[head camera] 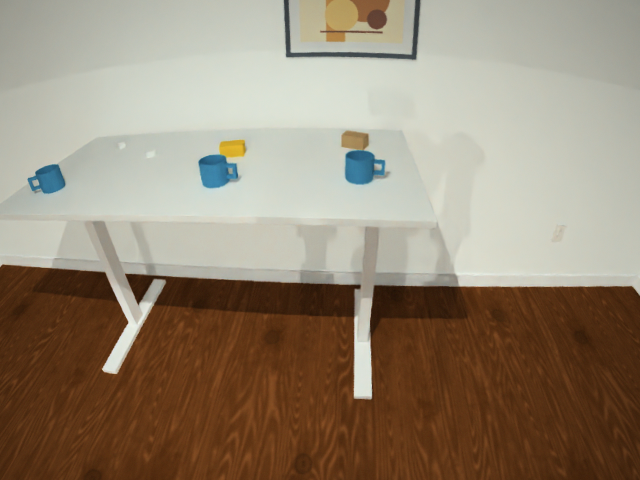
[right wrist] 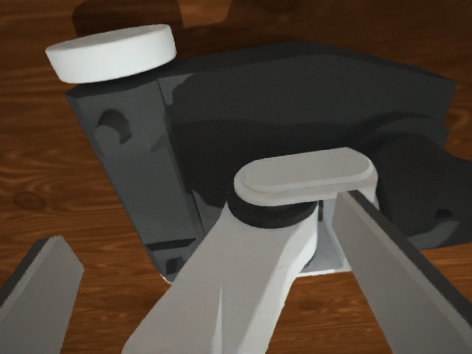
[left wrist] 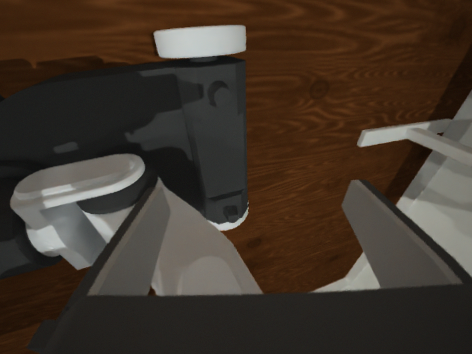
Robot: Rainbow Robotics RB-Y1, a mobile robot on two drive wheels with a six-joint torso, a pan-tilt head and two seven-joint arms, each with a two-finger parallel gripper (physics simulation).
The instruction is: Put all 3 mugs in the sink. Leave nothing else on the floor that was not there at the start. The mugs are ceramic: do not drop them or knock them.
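Frame: origin at the robot's base, x ahead, y left, z up, level; metres.
Where they show: left gripper, between the fingertips: (left wrist: 255, 196); right gripper, between the fingertips: (right wrist: 208, 229).
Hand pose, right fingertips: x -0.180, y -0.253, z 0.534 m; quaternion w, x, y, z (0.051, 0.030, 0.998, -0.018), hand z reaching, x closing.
Observation:
After its pixels a point has its place.
Three blue mugs stand upright on the white table (head camera: 289, 201) @[x 0.805, y 0.097, z 0.951 m] in the head view. One mug (head camera: 50, 179) @[x 0.936, y 0.985, z 1.003 m] is at the left end with its handle to the left. A second mug (head camera: 214, 171) @[x 0.903, y 0.334, z 1.009 m] is near the middle with its handle to the right. The third mug (head camera: 359, 167) @[x 0.907, y -0.110, z 1.009 m] is toward the right end with its handle to the right. My left gripper (left wrist: 255, 196) @[x -0.065, y 0.205, z 0.552 m] is open and empty, beside my base. My right gripper (right wrist: 208, 229) @[x -0.180, y -0.253, z 0.534 m] is open and empty, also beside my base. Neither gripper shows in the head view. The sink does not show in these views.
A yellow block (head camera: 232, 148) @[x 1.158, y 0.334, z 0.985 m] lies behind the middle mug and a brown block (head camera: 354, 140) @[x 1.212, y -0.121, z 0.986 m] behind the right mug. Two small white pieces lie at the table's back left. The table legs end in long feet (head camera: 362, 372) on the wooden floor. A wall stands behind.

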